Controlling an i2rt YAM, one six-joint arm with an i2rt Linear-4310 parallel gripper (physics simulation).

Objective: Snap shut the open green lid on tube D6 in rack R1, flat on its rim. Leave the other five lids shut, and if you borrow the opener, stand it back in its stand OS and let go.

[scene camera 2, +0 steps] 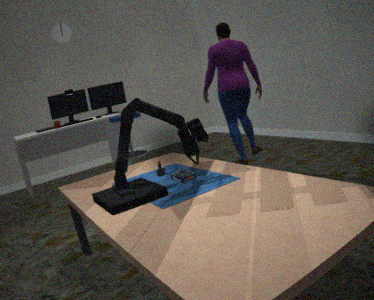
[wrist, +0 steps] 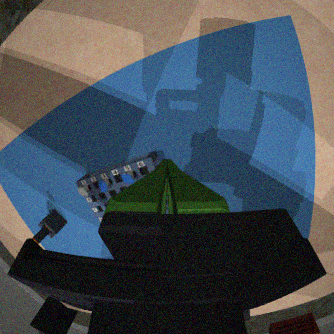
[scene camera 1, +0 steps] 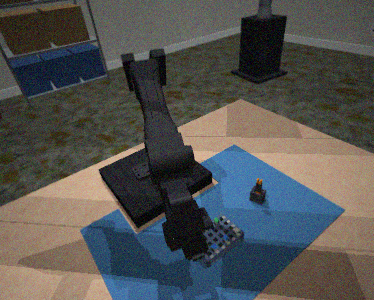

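Pixels of known places: gripper, fingertip midpoint: [scene camera 2: 197, 164] [wrist: 166, 164]; arm's base at its link origin: [scene camera 2: 122, 189].
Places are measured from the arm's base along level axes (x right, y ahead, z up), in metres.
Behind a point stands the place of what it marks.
My gripper [scene camera 2: 196, 162] @[x 0.083, y 0.398, z 0.043 m] [wrist: 166, 164] @[x 0.083, y 0.398, z 0.043 m] has green fingers, pressed tip to tip with nothing between them. It hangs above the mat, with its tips beside the numbered edge of the rack in the wrist view. The dark grey rack R1 [scene camera 1: 226, 251] @[x -0.010, y 0.382, z -0.038 m] [scene camera 2: 183, 176] @[x 0.057, y 0.319, z -0.008 m] [wrist: 111, 178] @[x -0.007, y 0.373, z -0.010 m] lies on the mat. Blue lids [wrist: 127, 177] @[x 0.023, y 0.376, z 0.002 m] [wrist: 102, 186] @[x -0.017, y 0.368, z 0.002 m] show on it. A small green lid [scene camera 1: 216, 220] @[x -0.027, y 0.312, z 0.002 m] shows at its back corner; I cannot read its slot. The D6 corner and its lid are hidden behind the gripper and fingers. A dark stand [scene camera 1: 258, 194] @[x -0.191, y 0.299, z -0.002 m] [scene camera 2: 160, 171] @[x -0.179, y 0.279, z -0.011 m] [wrist: 53, 223] @[x -0.186, y 0.293, z -0.014 m] holds an upright orange-tipped opener [scene camera 1: 259, 182] @[x -0.201, y 0.288, z 0.034 m].
The blue mat [scene camera 1: 295, 210] @[x -0.264, y 0.382, z -0.040 m] [scene camera 2: 220, 178] @[x 0.175, y 0.470, z -0.040 m] [wrist: 125, 95] @[x 0.033, y 0.473, z -0.040 m] lies on the wooden table [scene camera 1: 345, 165] @[x -0.565, y 0.334, z -0.043 m] [scene camera 2: 280, 235] @[x 0.872, y 0.278, z -0.043 m]. The arm's black base [scene camera 1: 135, 200] @[x 0.139, y 0.112, z 0.000 m] [scene camera 2: 131, 196] @[x 0.143, y 0.004, z -0.001 m] stands beside the mat. The stand is apart from the rack. A person [scene camera 2: 230, 65] is behind the table.
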